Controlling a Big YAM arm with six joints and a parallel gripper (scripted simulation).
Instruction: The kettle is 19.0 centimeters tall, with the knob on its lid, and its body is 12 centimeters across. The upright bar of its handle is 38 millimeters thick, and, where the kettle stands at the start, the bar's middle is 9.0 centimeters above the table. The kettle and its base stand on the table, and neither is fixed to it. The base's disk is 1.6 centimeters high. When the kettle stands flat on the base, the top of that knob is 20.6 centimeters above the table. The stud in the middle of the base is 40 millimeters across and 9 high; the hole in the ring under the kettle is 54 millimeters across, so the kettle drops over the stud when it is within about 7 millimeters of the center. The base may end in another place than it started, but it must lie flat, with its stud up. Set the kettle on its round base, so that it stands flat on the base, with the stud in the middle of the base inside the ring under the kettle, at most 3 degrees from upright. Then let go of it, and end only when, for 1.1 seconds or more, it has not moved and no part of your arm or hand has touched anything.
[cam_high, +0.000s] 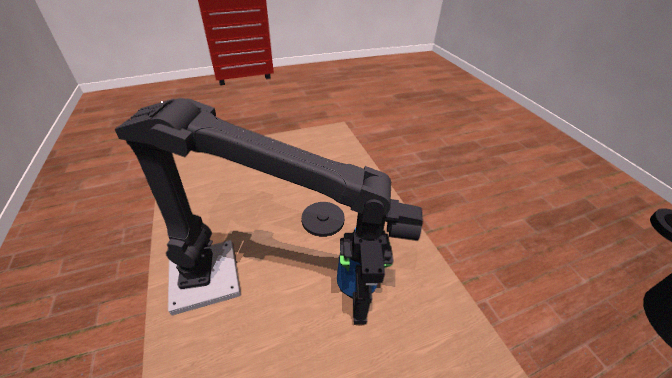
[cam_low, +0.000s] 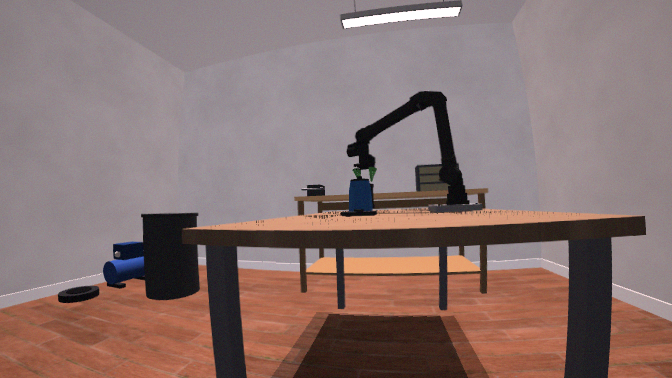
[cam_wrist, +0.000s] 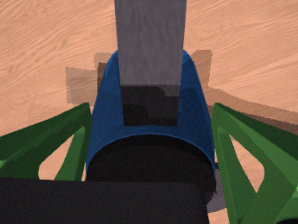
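Right now my hand is 1 cm short of the blue kettle, 3 cm to the right of it and 8 cm above it. Round my hand: round dark base: 4 cm behind, 32 cm to the left, 16 cm below.
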